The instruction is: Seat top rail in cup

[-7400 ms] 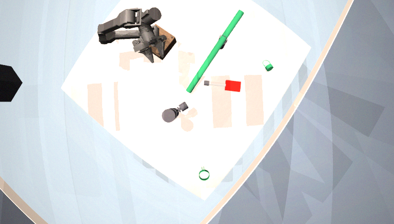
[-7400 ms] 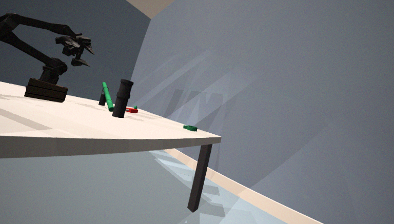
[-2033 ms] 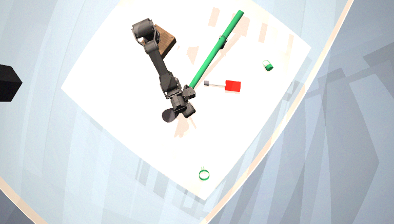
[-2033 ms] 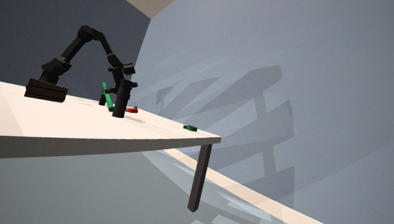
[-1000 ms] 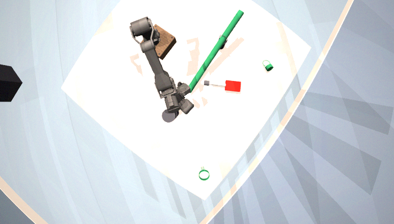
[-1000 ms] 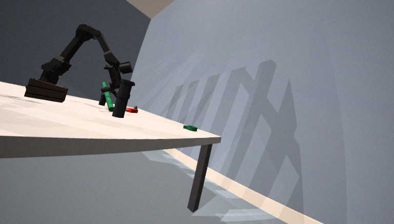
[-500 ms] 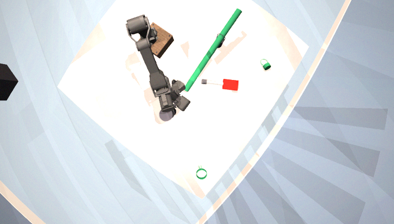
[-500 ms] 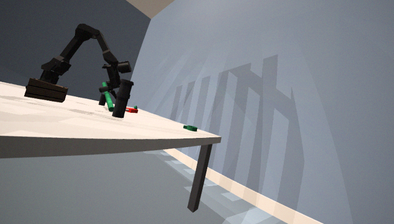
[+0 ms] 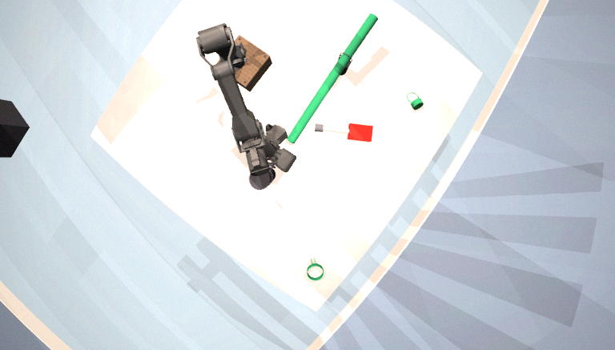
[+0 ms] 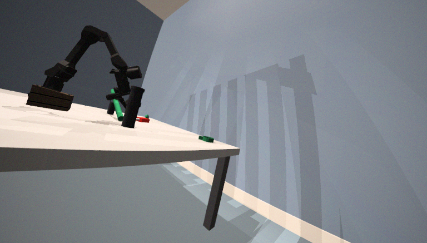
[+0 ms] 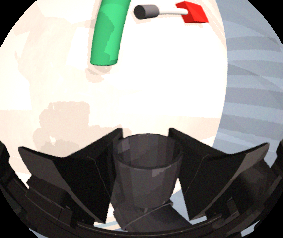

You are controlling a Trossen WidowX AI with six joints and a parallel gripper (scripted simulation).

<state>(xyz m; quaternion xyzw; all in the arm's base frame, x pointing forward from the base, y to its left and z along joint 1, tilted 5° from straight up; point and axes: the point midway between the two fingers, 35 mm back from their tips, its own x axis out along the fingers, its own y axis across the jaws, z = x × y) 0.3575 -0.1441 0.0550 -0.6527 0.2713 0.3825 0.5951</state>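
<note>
My gripper tip is now 10 mm past the dark rail-end cup, 30 mm to the left of it and 30 mm below it. Round my gripper tip: green cup fitting (220 mm ahead, 530 mm to the left, 80 mm below); dark bar (550 mm behind, 610 mm to the left, 70 mm below).
</note>
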